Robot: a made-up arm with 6 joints.
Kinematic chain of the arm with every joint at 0, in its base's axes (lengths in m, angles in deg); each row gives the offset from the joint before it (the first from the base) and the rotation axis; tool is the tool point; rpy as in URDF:
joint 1: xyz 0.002 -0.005 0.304 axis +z
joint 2: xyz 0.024 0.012 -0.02 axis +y
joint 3: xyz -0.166 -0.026 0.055 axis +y
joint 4: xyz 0.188 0.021 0.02 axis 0.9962 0 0.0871
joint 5: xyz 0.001 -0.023 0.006 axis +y
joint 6: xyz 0.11 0.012 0.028 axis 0.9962 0 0.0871
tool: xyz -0.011 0.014 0.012 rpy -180 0 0
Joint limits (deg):
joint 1: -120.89..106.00
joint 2: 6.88..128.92
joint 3: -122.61..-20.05
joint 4: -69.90..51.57
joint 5: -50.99..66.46
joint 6: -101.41..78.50
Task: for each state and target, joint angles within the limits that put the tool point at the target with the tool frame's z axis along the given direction. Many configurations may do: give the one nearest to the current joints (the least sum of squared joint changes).
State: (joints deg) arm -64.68 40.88 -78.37 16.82 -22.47 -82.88
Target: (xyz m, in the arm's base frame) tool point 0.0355 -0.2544 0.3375 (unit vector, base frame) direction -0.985 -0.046 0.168
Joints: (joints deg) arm -83.15 59.66 -21.03 3.03 -21.32 -101.41
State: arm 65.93 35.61 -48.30 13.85 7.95 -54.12
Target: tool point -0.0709 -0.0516 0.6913 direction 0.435 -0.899 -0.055
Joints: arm 41.07 22.87 -100.83 -17.05 -0.52 -87.76
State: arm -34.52 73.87 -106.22 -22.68 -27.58 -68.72
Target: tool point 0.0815 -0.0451 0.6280 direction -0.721 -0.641 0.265
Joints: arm -24.62 27.98 -78.25 -16.18 24.12 -100.76
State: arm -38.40 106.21 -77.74 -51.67 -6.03 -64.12
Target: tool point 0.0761 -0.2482 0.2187 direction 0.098 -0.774 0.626
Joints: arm -67.18 92.06 -35.07 -69.90 25.41 -96.47
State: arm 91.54 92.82 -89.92 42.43 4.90 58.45
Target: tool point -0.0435 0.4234 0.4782 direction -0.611 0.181 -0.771
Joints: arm 97.75 122.34 -118.79 12.62 -20.74 23.49
